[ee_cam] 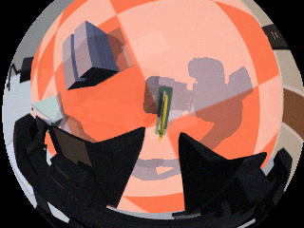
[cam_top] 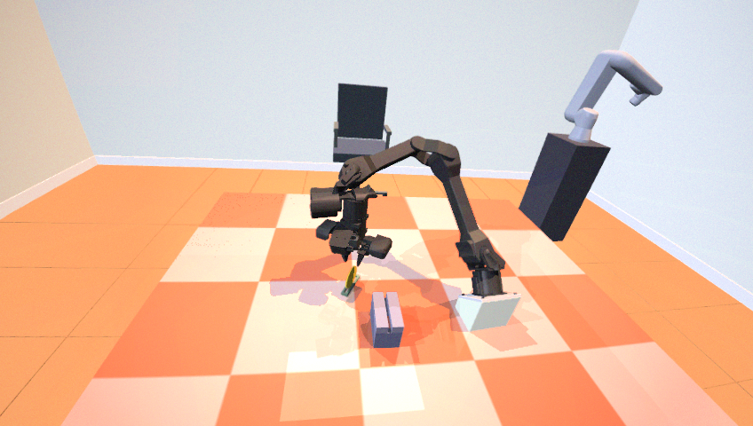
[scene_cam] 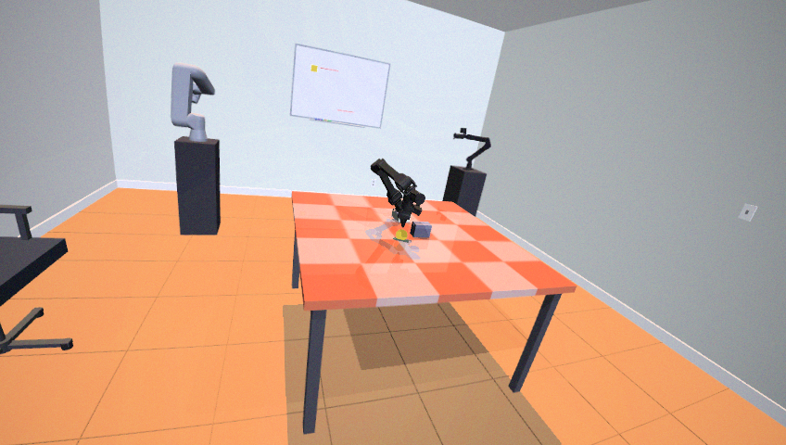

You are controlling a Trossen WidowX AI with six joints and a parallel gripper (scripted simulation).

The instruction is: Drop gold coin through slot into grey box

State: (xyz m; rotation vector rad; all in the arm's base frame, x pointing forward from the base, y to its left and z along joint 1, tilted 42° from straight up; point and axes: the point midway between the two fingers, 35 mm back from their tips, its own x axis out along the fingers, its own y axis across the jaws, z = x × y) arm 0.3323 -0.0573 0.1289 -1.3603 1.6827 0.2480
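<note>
Right now my gripper tip is 5 cm above the gold coin.
</note>
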